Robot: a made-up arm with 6 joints. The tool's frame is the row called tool.
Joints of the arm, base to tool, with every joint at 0 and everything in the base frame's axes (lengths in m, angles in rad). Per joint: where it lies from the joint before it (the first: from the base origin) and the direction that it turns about. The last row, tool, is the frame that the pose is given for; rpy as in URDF.
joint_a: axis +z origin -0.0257 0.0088 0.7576
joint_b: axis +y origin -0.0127 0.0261 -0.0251
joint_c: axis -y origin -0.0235 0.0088 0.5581
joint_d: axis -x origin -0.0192 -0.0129 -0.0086
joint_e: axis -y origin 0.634 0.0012 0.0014
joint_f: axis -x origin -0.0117 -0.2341 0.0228
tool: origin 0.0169 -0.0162 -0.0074 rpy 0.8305 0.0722 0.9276
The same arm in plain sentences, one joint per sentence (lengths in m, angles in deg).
The arm has six revolute joints in a row. What follows holds with every joint at zero, and every direction is one of the base frame's.
The first joint lies 0.0257 m along -x and 0.0088 m along +y and 0.7576 m along +z from the base frame's origin and turns about +z.
The second joint lies 0.0127 m along -x and 0.0261 m along +y and 0.0251 m along -z from the first joint and turns about +y.
The third joint lies 0.0235 m along -x and 0.0088 m along +y and 0.5581 m along +z from the second joint and turns about -y.
The fourth joint lies 0.0192 m along -x and 0.0129 m along -y and 0.0086 m along -z from the third joint and turns about -x.
The fifth joint lies 0.634 m along +x and 0.0012 m along +y and 0.0014 m along +z from the fourth joint and turns about -y.
The sixth joint lies 0.0117 m along -x and 0.2341 m along -y and 0.0228 m along +z from the fifth joint and turns about -x.
The tool frame, which is the frame that the pose is given for, lies 0.0169 m along +x and 0.0162 m along -y and 0.0074 m along -z from the sixth joint; its axes are the base frame's turned by roll 47.58, pitch 4.14 and yaw 53.15 deg (as in URDF: about the fixed x, then y, then z).

